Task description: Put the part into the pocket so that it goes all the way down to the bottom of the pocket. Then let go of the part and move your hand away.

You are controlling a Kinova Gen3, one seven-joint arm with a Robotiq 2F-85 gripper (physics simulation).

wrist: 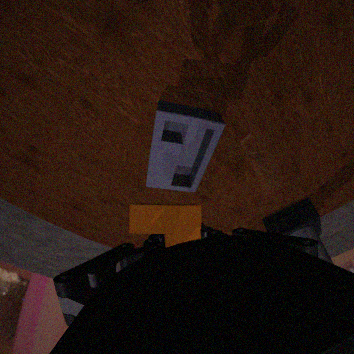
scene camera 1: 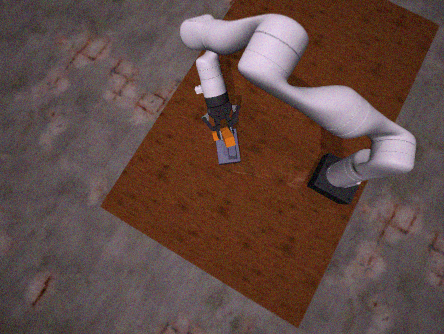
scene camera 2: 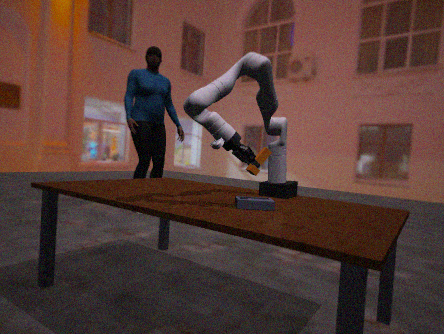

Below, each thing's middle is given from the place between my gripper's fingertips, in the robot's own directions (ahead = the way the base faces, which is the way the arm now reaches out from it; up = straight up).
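Scene:
My hand is 3 cm below the orange L-shaped part (wrist: 179,222) and 1 cm short of it.

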